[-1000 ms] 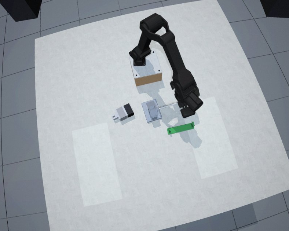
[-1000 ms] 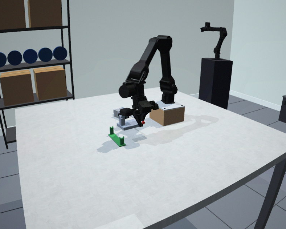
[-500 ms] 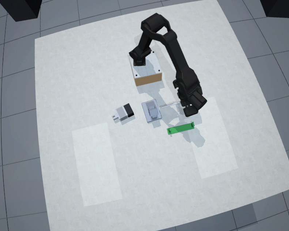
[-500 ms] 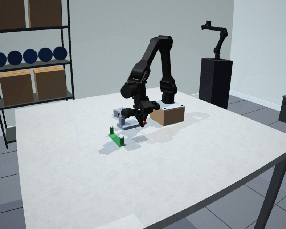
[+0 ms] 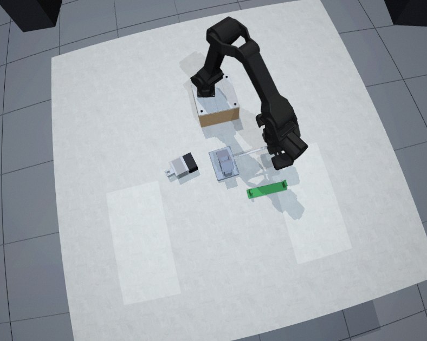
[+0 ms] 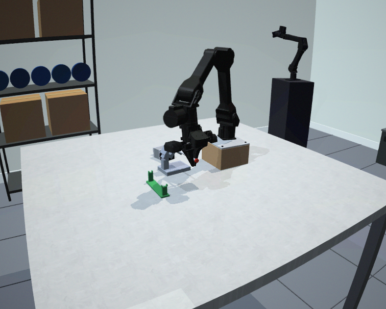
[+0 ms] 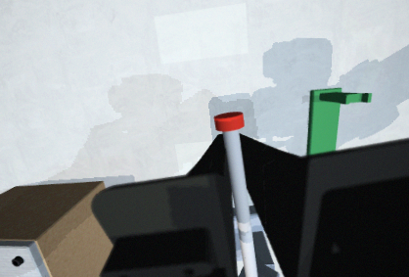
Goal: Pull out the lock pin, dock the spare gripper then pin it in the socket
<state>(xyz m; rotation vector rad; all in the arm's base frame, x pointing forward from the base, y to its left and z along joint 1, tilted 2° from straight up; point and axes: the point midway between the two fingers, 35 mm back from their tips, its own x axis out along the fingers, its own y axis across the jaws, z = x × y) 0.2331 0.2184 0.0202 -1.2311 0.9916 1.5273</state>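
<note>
Now: gripper tip 13 cm short of the green rack, 6 cm above it and 2 cm to the left of it. The rest, counted from my gripper tip: grey mount 17 cm to the right, 4 cm ahead, 3 cm below; spare gripper 33 cm to the right, 6 cm below, 4 cm ahead.
</note>
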